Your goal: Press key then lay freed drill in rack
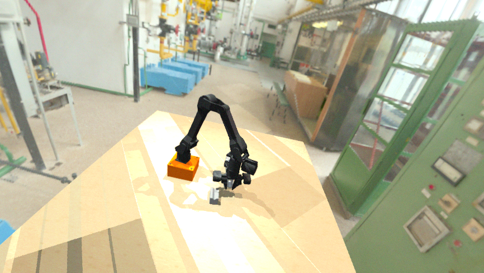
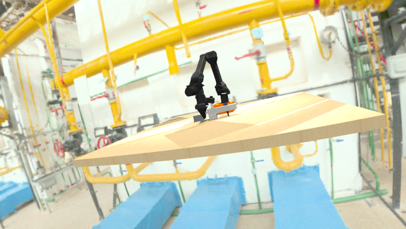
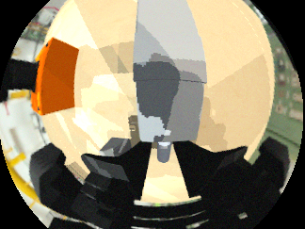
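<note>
My gripper tip is now 5 cm to the right of the pale drill, 3 cm below it and 2 cm past it. The rest, counted from my gripper tip: grey rack (7 cm to the right, 5 cm behind).
</note>
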